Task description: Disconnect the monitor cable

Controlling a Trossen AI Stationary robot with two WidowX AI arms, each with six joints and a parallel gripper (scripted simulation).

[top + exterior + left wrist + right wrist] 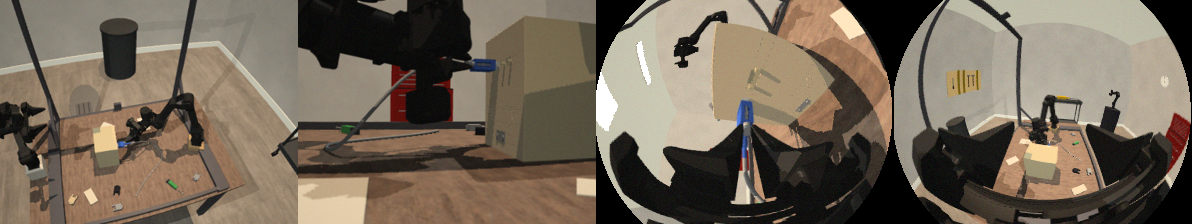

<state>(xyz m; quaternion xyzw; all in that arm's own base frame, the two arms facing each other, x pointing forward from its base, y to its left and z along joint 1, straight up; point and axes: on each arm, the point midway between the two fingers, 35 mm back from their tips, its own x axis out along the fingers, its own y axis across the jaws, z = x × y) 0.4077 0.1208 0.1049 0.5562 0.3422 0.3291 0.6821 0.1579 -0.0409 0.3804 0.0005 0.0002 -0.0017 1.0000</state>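
My left gripper is now 3 cm short of the blue plug and 4 cm to the left of it. Also, from my left hand: back panel (1 cm ahead, 8 cm to the right, 4 cm below); beige box (1 cm ahead, 14 cm to the right, 4 cm below).
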